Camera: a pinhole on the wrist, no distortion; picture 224 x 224 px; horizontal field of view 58.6 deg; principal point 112.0 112.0 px. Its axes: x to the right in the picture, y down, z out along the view. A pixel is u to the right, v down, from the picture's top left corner.
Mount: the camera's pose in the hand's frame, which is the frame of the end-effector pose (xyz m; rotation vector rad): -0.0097 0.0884 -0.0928 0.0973 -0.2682 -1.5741
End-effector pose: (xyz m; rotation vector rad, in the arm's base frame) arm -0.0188 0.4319 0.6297 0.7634 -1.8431 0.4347
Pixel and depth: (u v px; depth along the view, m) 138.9 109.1 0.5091
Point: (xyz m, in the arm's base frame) -0.3155 0.2797 0.3521
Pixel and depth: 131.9 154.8 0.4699
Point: -0.3455 0.2672 0.4646
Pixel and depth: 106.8 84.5 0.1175
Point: -0.0882 0.5135 0.5807
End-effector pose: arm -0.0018 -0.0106 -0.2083 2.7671 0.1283 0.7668
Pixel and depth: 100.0 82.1 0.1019
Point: -0.0404 -0.1198 -0.2038
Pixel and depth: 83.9 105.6 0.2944
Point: 0.0231 -0.2219 -0.3583
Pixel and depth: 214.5 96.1 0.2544
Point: 0.0040 -0.0490 -0.3909
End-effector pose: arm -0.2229 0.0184 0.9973 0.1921 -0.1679 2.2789
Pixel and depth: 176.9 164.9 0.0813
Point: -0.2719 -0.0326 0.9854
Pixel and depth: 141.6 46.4 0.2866
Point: -0.1583 -0.1864 1.1241
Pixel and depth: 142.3 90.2 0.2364
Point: -0.2127 -0.1235 1.1063
